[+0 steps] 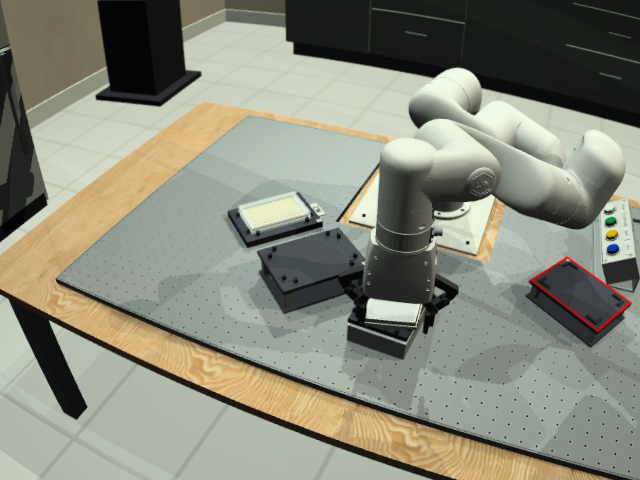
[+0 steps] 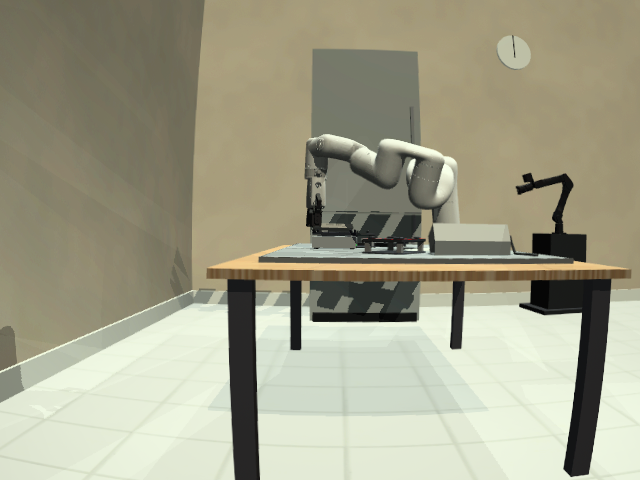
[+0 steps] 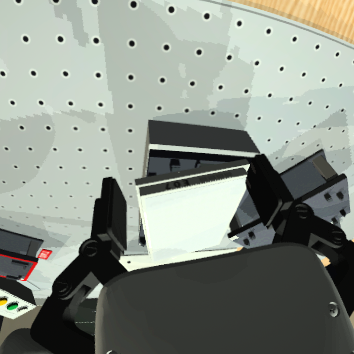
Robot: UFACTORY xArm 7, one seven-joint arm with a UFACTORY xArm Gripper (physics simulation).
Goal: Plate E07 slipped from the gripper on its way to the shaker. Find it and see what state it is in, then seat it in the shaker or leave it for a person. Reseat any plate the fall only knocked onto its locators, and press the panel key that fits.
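Frame: origin at the arm's base, x left, y ahead, z down, level; metres.
Seen in the pictures: gripper, between the fingertips: (image 1: 394, 324) (image 2: 313, 226) (image 3: 185, 178); arm's base, origin of its link: (image 1: 442, 202).
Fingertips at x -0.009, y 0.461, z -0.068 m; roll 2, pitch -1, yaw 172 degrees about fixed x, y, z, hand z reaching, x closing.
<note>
Offsets run from my fingertips to a thing's top centre. "pt": to the spot under its first point.
Plate E07 {dx -0.010, dy -0.063, dz -0.011 m} (image 1: 392, 311) (image 3: 189, 219), white-topped with its label on the near edge, lies tilted and skewed on a grey nest block {pt dx -0.024, dy -0.001, dz +0.050 m} (image 1: 376, 342) (image 3: 198, 135). One side rides higher than the other. My gripper (image 1: 393, 316) (image 3: 185, 178) (image 2: 314, 216) is open, low over the plate, with a finger on either side and a gap to each. A dark block with locator pegs, which looks like the shaker {dx -0.177, dy -0.135, dz +0.011 m} (image 1: 310, 260) (image 3: 309, 177), stands empty just to the left. The key panel {dx +0.402, dy -0.404, dz -0.011 m} (image 1: 616, 260) (image 3: 10, 305) has green {dx +0.381, dy -0.430, dz -0.002 m} (image 1: 610, 221), yellow {dx +0.379, dy -0.380, dz -0.002 m} (image 1: 611, 233) and blue {dx +0.376, dy -0.330, dz -0.002 m} (image 1: 612, 248) keys.
A cream well plate {dx -0.311, dy -0.279, dz +0.042 m} (image 1: 272, 211) sits flat on a black nest at the back left. A red-edged empty nest {dx +0.312, dy -0.211, dz +0.027 m} (image 1: 578, 291) (image 3: 14, 260) stands at the right beside the panel. The arm's base plate (image 1: 468, 234) is behind the work area.
</note>
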